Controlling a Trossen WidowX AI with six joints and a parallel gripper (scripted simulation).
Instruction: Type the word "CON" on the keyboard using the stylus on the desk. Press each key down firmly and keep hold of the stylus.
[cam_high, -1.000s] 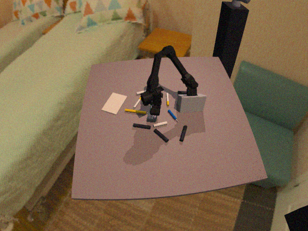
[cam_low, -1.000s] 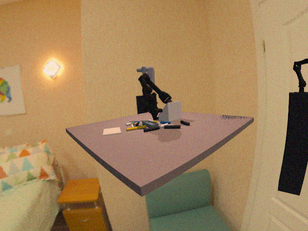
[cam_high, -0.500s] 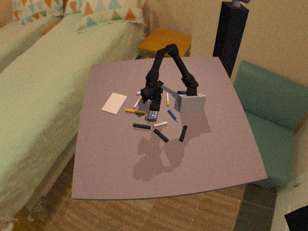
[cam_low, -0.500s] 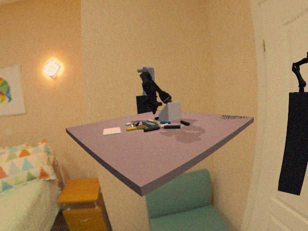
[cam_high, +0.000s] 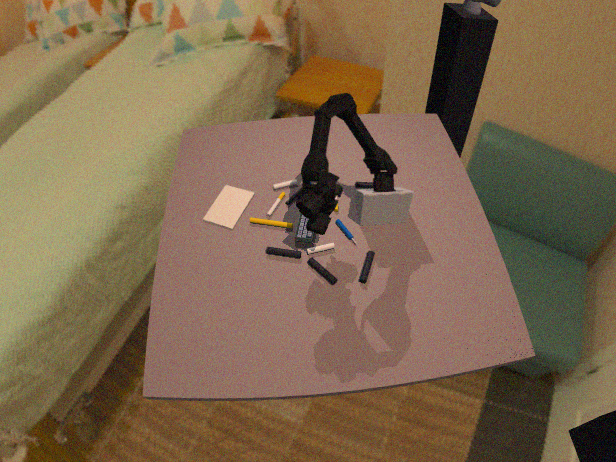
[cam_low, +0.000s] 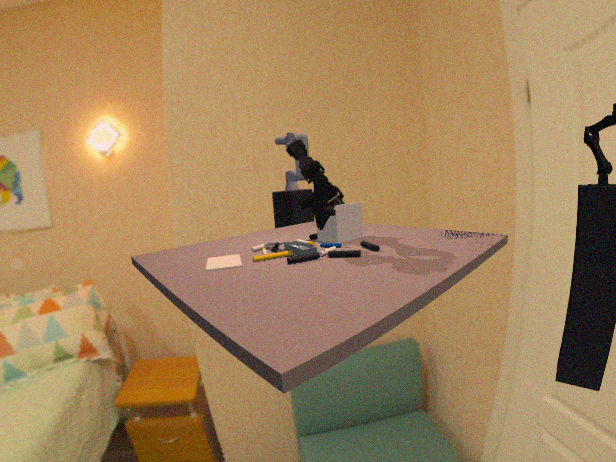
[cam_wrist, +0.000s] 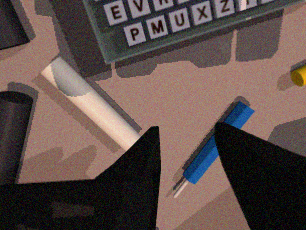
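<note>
The blue stylus is 9 cm behind my gripper tip, 8 cm below it and 2 cm to the left of it. From my gripper tip the other things lie so: yellow marker 18 cm ahead, 9 cm to the right, 8 cm below; white card 34 cm ahead, 21 cm to the right, 9 cm below.
</note>
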